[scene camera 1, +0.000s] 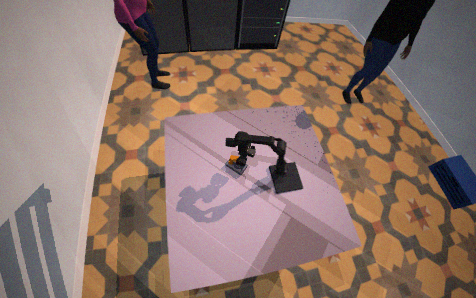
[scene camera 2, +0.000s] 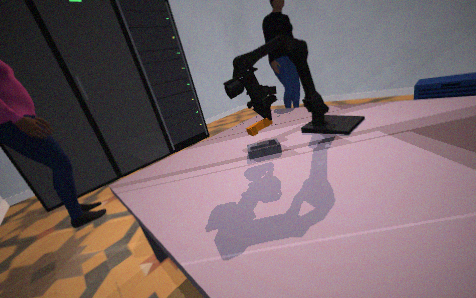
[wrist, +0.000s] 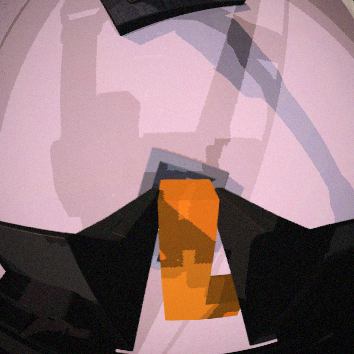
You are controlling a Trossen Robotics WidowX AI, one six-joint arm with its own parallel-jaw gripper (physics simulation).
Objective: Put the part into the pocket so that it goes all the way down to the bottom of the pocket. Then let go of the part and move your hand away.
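Frame: origin at the arm's base, x ahead, y left, z up, level; centimetres.
Seen in the pictures: gripper, fingertip midpoint: (scene camera 2: 269,120) (wrist: 186,195); arm's base, origin of the base link: (scene camera 1: 279,171) (scene camera 2: 318,123).
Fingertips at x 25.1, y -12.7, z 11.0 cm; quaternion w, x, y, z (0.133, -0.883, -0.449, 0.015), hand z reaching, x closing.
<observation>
Pixels of each thing's top centre, then the offset from my fingertips to it. Level surfaces: height alone.
- orange L-shaped part, middle of its top: (wrist: 215,284) (scene camera 2: 259,120) (scene camera 1: 237,159) dx +5.0, dy -1.7, dz +1.5 cm
- grey pocket block, middle of its top: (wrist: 172,220) (scene camera 2: 262,144) (scene camera 1: 236,164) dx +4.1, dy -3.1, dz -9.7 cm
- pink table, its level: dz -13.3 cm
The orange L-shaped part (scene camera 1: 233,159) (scene camera 2: 259,127) (wrist: 188,220) is between the fingers of my gripper (scene camera 1: 241,161) (scene camera 2: 269,119) (wrist: 186,195), which is shut on it. In the wrist view its long bar runs down the image and its short foot points right at the bottom. In scene camera 2 the part looks slanted, with its left end lower. The grey pocket block (scene camera 1: 235,168) (scene camera 2: 265,151) (wrist: 192,166) lies on the table below the part, with a visible gap between them. In the wrist view the block sits turned relative to the part, which hides much of the pocket.
The arm's dark base plate (scene camera 1: 286,184) (scene camera 2: 341,125) (wrist: 175,11) stands on the pink table (scene camera 1: 200,260) (scene camera 2: 350,240), right of the block in the scene views. Two people, dark cabinets (scene camera 1: 212,25) (scene camera 2: 75,75) and a blue crate (scene camera 1: 455,182) (scene camera 2: 445,87) are beyond the table.
</observation>
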